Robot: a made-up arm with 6 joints. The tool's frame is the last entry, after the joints.
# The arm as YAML. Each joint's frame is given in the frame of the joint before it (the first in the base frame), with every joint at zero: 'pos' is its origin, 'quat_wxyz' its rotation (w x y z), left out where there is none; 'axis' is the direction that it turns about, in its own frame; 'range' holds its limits. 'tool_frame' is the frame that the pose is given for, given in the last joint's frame.
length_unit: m
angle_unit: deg
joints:
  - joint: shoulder
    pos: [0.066, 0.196, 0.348]
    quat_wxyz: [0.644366, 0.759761, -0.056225, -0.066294]
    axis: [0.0, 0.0, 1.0]
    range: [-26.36, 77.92]
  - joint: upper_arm
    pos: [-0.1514, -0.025, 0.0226]
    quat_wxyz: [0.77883, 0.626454, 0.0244, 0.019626]
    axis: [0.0, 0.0, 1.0]
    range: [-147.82, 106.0]
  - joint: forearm
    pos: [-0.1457, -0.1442, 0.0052]
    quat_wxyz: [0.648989, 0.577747, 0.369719, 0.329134]
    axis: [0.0, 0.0, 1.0]
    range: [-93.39, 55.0]
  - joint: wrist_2
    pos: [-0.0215, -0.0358, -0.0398]
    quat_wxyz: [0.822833, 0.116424, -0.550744, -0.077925]
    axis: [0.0, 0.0, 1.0]
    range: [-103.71, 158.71]
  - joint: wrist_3
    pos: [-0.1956, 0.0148, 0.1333]
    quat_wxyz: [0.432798, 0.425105, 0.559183, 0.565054]
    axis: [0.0, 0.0, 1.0]
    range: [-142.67, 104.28]
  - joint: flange
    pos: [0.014, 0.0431, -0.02]
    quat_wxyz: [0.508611, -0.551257, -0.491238, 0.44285]
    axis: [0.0, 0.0, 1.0]
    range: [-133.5, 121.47]
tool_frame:
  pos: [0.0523, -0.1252, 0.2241]
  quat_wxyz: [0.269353, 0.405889, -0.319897, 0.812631]
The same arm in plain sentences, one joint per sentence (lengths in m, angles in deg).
The arm has six revolute joints in a row. What follows holds with every joint at zero, and every direction is one of the base frame's. The first joint sits 0.066 m along +x and 0.196 m along +y and 0.348 m along +z from the base frame's origin and turns about the direction (-0.173195, -0.971673, -0.160796), from -26.36 to 77.92 deg. The second joint sits 0.153 m along -x and 0.008 m along +y and 0.024 m along -z from the first joint and turns about the direction (0.024601, -0.059402, -0.997931), from -147.82 to 106 deg. The third joint sits 0.119 m along -x and 0.166 m along +y and 0.018 m along -z from the second joint and turns about the direction (0.934679, 0.350892, -0.056999), from -93.39 to 55 deg. The fourth joint sits 0.045 m along -x and 0.012 m along +y and 0.034 m along +z from the third joint and turns about the direction (0.0132, 0.997618, -0.067701), from -103.71 to 158.71 deg. The fifth joint sits 0.183 m along -x and 0.131 m along +y and 0.0749 m along -z from the fourth joint and turns about +x, from -142.67 to 104.28 deg. The sixth joint sits 0.02 m along -x and 0.042 m along +y and 0.017 m along -z from the fifth joint and turns about the direction (-0.090397, 0.195794, 0.97647), from -133.5 to 121.47 deg. The tool frame, which is the frame that the pose is given for, sits 0.105 m along +x and 0.096 m along +y and 0.22 m along +z from the sixth joint; its axes are the base frame's turned by roll -13.02, pitch -64.03 and yaw -126.19 deg (as in URDF: about the fixed x, then y, then z).
